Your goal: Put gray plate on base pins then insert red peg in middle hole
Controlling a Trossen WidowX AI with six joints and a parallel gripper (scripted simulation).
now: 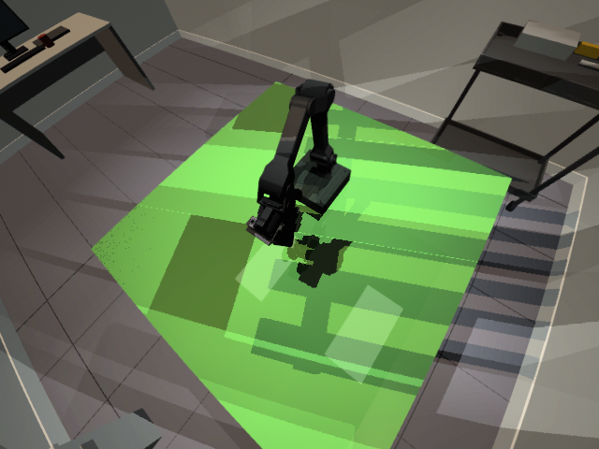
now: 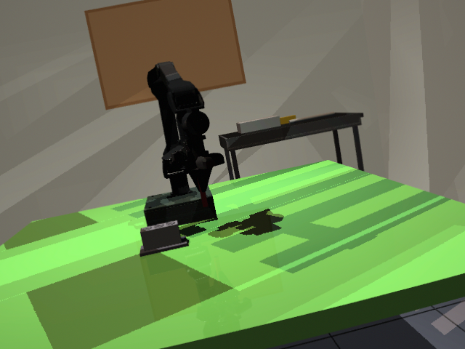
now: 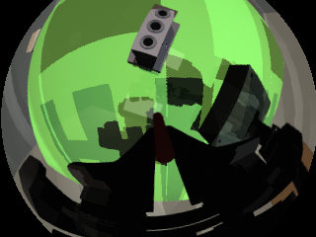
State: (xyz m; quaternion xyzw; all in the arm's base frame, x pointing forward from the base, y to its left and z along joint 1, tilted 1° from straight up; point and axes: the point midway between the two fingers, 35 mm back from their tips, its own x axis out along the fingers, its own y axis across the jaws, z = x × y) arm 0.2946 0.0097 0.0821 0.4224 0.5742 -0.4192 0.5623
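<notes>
My gripper tip is 30 mm short of the gray plate, 130 mm to the left of it and 70 mm above it. Also, from my gripper tip: red peg: right at my gripper tip.
</notes>
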